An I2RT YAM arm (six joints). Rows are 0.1 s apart.
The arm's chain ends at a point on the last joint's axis. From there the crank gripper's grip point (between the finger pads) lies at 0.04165 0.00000 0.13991 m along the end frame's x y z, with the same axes.
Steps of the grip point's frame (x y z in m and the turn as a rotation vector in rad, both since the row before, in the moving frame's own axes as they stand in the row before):
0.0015 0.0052 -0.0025 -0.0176 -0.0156 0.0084
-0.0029 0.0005 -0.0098 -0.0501 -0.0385 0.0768
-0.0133 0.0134 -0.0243 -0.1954 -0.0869 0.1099
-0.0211 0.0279 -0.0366 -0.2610 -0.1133 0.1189
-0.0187 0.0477 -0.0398 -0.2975 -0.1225 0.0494
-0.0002 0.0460 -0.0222 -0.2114 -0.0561 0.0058
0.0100 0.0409 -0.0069 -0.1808 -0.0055 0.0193
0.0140 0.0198 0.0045 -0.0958 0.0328 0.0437
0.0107 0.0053 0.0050 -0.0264 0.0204 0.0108
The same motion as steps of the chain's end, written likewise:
0.0037 0.0024 -0.0031 -0.0176 -0.0156 0.0084
0.0029 -0.0095 -0.0110 -0.0501 -0.0385 0.0768
0.0006 -0.0179 -0.0243 -0.1954 -0.0869 0.1099
-0.0028 -0.0126 -0.0350 -0.2610 -0.1133 0.1189
-0.0005 0.0045 -0.0373 -0.2975 -0.1225 0.0494
0.0077 0.0162 -0.0212 -0.2114 -0.0561 0.0058
0.0110 0.0149 -0.0048 -0.1808 -0.0055 0.0193
0.0098 0.0046 0.0067 -0.0958 0.0328 0.0437
0.0079 0.0012 0.0059 -0.0264 0.0204 0.0108

